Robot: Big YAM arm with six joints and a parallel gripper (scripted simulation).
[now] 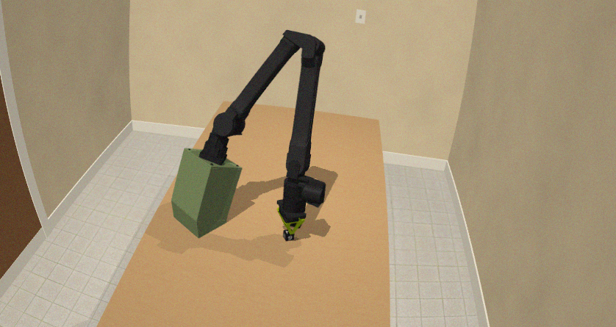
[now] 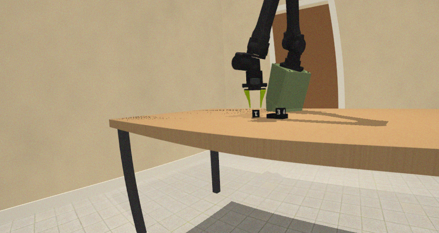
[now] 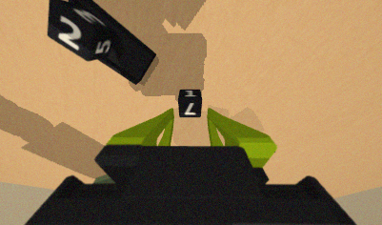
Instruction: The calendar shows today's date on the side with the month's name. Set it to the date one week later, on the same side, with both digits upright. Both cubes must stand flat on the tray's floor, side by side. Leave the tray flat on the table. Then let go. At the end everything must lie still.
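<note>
My hand is 2 cm short of the black tray, 10 cm to the right of it and 4 cm above it.
</note>
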